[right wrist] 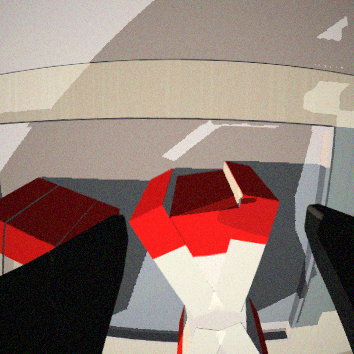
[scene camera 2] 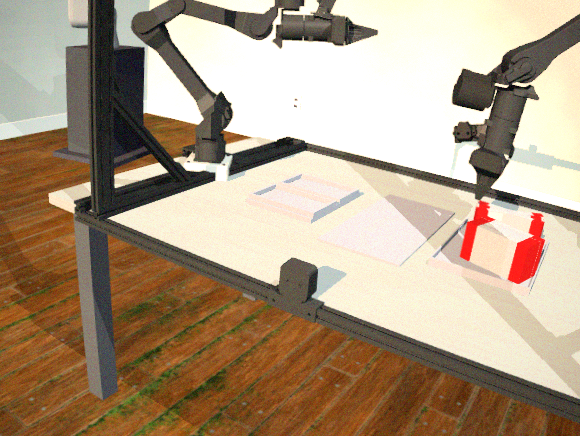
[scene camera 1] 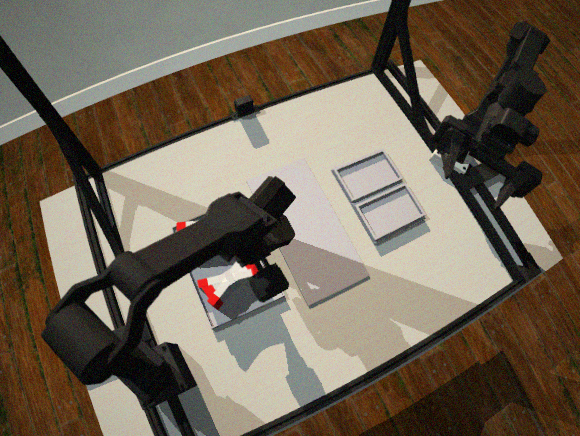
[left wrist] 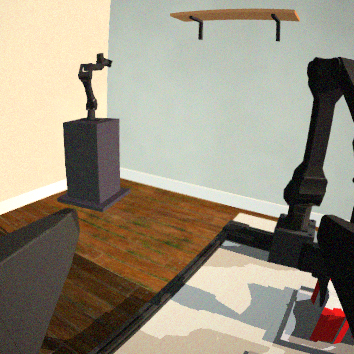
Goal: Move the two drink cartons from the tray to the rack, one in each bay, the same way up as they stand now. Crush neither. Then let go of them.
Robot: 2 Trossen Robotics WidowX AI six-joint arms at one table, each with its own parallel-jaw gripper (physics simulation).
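Where they show: left gripper, between the fingertips: (scene camera 2: 375, 31) (scene camera 1: 472, 193) (left wrist: 203, 225); right gripper, between the fingertips: (right wrist: 218, 222) (scene camera 2: 480, 195) (scene camera 1: 255, 260) (left wrist: 338, 308); left arm's base, origin of its link: (scene camera 2: 208, 159); right arm's base, origin of its link: (scene camera 1: 154, 375) (left wrist: 296, 224).
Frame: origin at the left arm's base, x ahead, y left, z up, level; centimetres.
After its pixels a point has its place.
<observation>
Two drink cartons, white with red tops, stand upright in the grey tray (scene camera 1: 211, 319) @[z -3.0, x 70.5, y -28.7 cm] (scene camera 2: 445, 250) @[z -3.0, x 48.3, y -34.5 cm] (left wrist: 285, 317) @[z -2.0, x 61.8, y -21.1 cm]. One carton (scene camera 1: 224, 280) @[z 3.8, x 62.5, y -29.8 cm] (scene camera 2: 473, 231) (left wrist: 326, 324) @[z 1.3, x 56.2, y -26.0 cm] (right wrist: 211, 225) @[z 3.8, x 56.4, y -27.1 cm] stands straight below my right gripper (scene camera 1: 247, 277) (scene camera 2: 482, 192) @[z 5.6, x 55.7, y -26.6 cm] (right wrist: 218, 222) @[z 5.6, x 55.7, y -26.6 cm], which is open, its fingers above and to either side of the red top. The other carton (scene camera 1: 181, 226) @[z 3.8, x 58.2, y -44.7 cm] (right wrist: 46, 211) @[z 1.0, x 52.5, y -35.2 cm] is mostly hidden by the right arm. The two-bay rack (scene camera 1: 355, 203) @[z -2.6, x 28.9, y -16.1 cm] (scene camera 2: 280, 205) @[z -2.1, x 17.8, y -21.4 cm] is empty. My left gripper (scene camera 1: 476, 177) @[z 32.6, x 35.0, y -0.1 cm] (scene camera 2: 366, 31) @[z 32.6, x 35.0, y -0.1 cm] (left wrist: 203, 225) @[z 32.6, x 35.0, y -0.1 cm] is open, high and far from the tray.
A flat grey mat (scene camera 1: 314, 208) @[z -3.2, x 35.5, y -23.8 cm] (scene camera 2: 375, 229) @[z -3.2, x 36.3, y -26.8 cm] lies between tray and rack. A small black block (scene camera 1: 243, 105) @[z 1.3, x 22.4, y -54.0 cm] (scene camera 2: 298, 278) @[z 0.4, x 21.2, y -56.1 cm] sits on the table's edge. Black frame posts stand at the corners.
</observation>
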